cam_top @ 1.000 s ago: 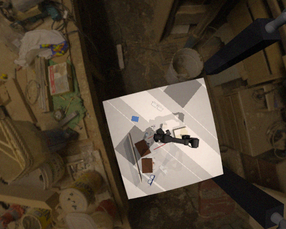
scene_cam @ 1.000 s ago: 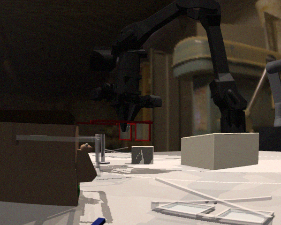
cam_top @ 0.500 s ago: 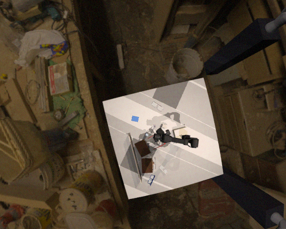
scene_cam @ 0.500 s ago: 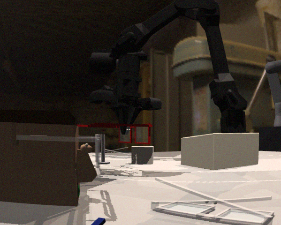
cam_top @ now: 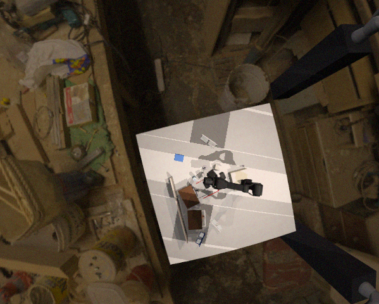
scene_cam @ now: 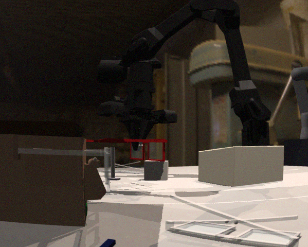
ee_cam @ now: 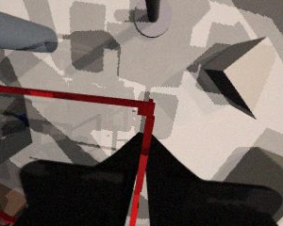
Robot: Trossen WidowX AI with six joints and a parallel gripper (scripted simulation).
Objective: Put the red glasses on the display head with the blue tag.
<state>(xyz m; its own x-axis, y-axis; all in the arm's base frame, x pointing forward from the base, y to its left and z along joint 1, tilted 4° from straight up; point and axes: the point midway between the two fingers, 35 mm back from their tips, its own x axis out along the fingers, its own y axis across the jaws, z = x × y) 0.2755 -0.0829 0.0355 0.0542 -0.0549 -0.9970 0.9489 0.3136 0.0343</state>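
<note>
Now: gripper tip 40 mm short of the grey post, 100 mm to the left of it and 50 mm above it. The rest, counted from my gripper tip: long rod 330 mm ahead, 240 mm to the left, 20 mm below; blue tag 260 mm ahead, 220 mm to the right, 80 mm below.
</note>
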